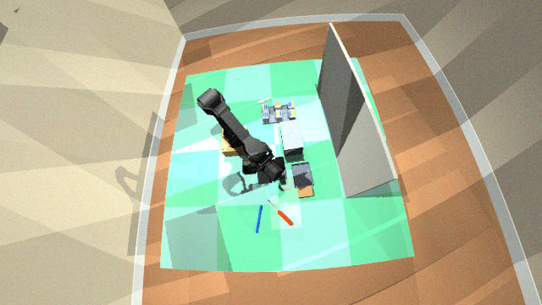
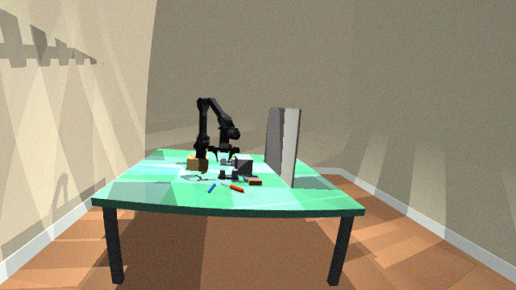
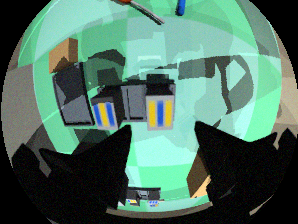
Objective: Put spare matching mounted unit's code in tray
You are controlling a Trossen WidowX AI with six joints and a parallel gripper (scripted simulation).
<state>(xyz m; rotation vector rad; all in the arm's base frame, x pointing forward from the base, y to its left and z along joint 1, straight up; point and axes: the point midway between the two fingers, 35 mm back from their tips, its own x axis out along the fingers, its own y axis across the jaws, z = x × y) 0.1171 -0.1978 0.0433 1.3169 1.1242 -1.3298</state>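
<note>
Now: the dark spare 5 cm below my gripper tip. Also, from my gripper tip: tray 18 cm ahead, 9 cm below, 5 cm to the right; orange block 16 cm ahead, 14 cm to the right, 7 cm below; grey mounted unit 17 cm ahead, 16 cm to the left, 4 cm below.
</note>
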